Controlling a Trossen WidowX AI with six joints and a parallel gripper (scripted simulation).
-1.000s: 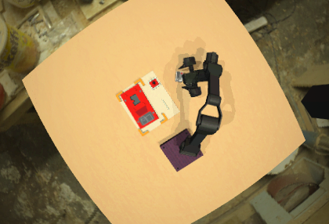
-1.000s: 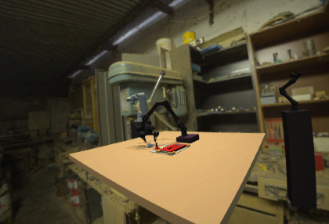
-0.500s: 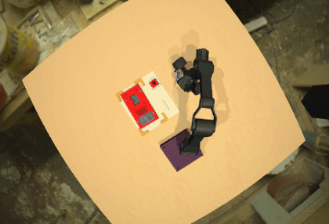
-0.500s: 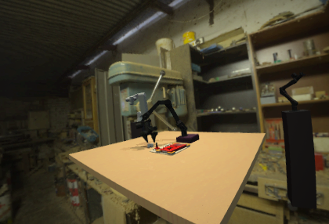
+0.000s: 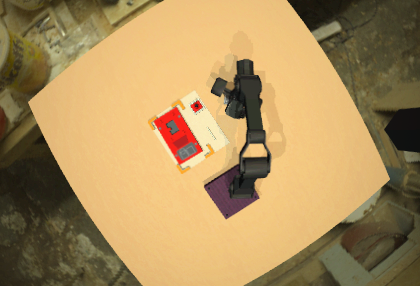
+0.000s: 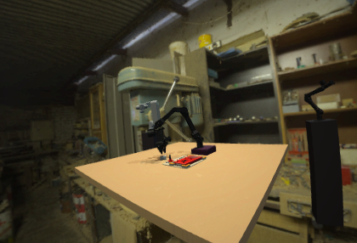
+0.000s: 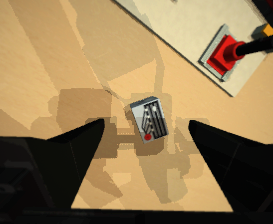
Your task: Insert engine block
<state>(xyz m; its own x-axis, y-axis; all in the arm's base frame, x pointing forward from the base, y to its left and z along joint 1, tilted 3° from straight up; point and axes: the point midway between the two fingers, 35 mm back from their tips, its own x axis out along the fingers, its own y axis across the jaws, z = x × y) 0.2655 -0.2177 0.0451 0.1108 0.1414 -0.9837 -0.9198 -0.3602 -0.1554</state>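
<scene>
The engine block is 1 cm ahead of my gripper tip and 3 cm below it. Round my gripper tip: black peg (7 cm ahead, 11 cm to the left, 1 cm below).
</scene>
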